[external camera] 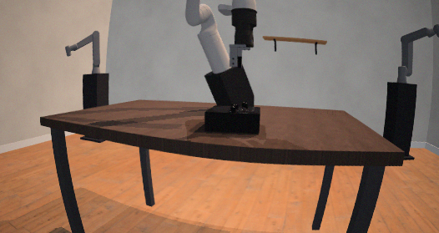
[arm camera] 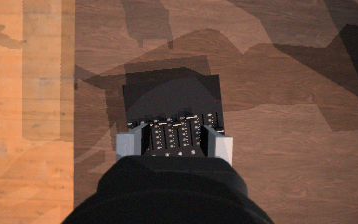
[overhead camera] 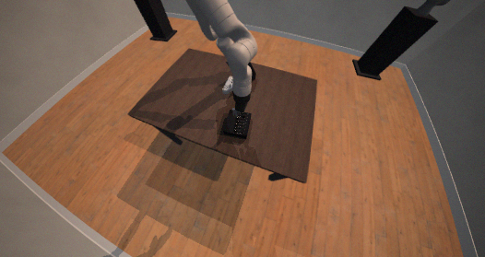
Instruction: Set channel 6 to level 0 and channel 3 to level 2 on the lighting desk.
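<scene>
Right now the channel 3 fader cap is 130 mm below my hand and 20 mm ahead of it. Round my hand: channel 5 fader cap (130 mm below, 20 mm behind, 10 mm to the right); channel 4 fader cap (130 mm below); channel 2 fader cap (130 mm below, 40 mm ahead).
</scene>
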